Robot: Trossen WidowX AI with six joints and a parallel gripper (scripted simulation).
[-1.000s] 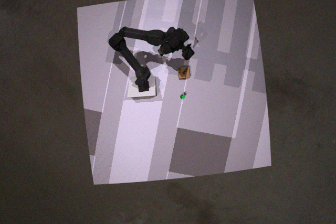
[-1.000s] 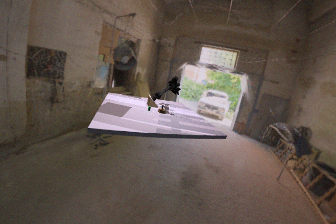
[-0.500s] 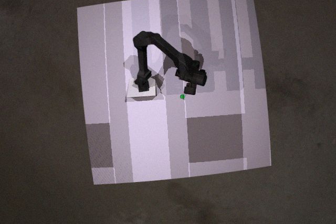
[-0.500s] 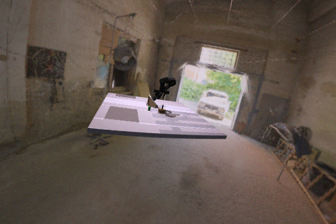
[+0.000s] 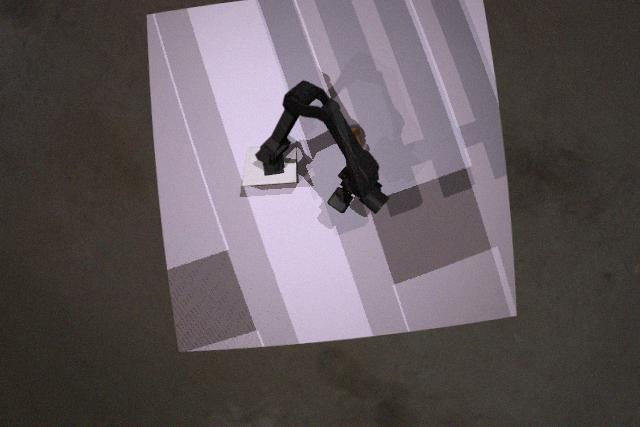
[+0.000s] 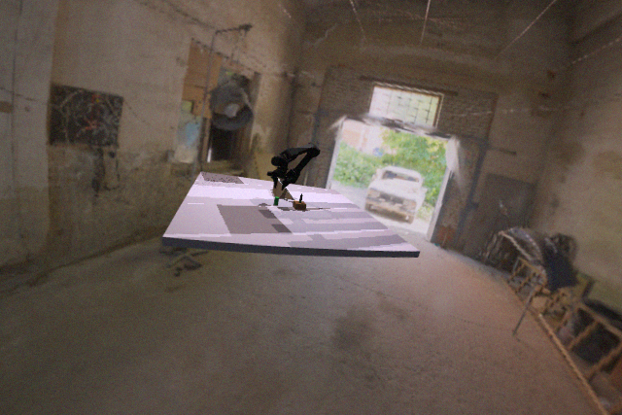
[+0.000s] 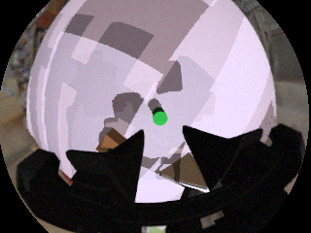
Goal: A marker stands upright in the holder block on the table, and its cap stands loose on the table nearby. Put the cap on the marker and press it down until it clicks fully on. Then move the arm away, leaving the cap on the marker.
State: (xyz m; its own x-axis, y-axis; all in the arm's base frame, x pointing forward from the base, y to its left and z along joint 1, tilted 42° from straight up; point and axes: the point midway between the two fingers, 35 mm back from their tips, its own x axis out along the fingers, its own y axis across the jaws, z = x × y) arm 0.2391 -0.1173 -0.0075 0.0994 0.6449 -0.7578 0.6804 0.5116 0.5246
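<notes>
Now: the green marker cap 8 cm below my gripper tip. From my gripper tip the other things lie so: holder block: 3 cm ahead, 16 cm to the left, 9 cm below.
</notes>
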